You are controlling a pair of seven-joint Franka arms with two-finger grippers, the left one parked.
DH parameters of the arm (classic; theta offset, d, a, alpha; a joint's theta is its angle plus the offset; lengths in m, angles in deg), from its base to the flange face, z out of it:
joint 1: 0 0.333 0 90
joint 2: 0 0 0 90
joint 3: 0 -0.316 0.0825 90
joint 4: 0 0 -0.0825 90
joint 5: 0 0.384 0 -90
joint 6: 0 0 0.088 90
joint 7: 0 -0.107 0 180
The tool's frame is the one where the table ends.
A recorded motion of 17 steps. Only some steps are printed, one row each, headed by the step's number.
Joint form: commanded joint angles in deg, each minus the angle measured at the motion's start. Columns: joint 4, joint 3, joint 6, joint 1, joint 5, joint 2, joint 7.
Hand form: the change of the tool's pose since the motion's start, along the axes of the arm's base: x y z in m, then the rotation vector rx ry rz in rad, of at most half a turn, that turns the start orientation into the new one. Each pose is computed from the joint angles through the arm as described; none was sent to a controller.
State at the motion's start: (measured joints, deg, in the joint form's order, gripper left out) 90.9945 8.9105 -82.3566 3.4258 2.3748 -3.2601 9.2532
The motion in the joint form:
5: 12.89 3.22 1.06 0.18 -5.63 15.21 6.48
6: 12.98 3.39 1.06 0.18 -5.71 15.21 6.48
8: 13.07 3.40 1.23 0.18 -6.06 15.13 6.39
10: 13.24 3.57 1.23 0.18 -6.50 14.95 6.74
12: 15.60 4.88 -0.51 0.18 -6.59 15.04 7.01
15: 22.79 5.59 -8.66 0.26 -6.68 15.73 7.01
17: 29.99 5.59 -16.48 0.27 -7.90 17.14 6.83
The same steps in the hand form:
5: -0.0892 -0.0402 0.0297 -0.0254 -0.0150 0.0671
6: -0.0895 -0.0419 0.0289 -0.0259 -0.0131 0.0643
8: -0.0897 -0.0425 0.0274 -0.0314 -0.0061 0.0630
10: -0.0894 -0.0448 0.0245 -0.0367 0.0012 0.0667
12: -0.0908 -0.0558 0.0080 -0.0303 0.0108 0.0519
15: -0.0889 -0.0593 -0.0349 -0.0307 -0.0176 0.0506
17: -0.0939 -0.0576 -0.0721 -0.0497 -0.0498 0.0634

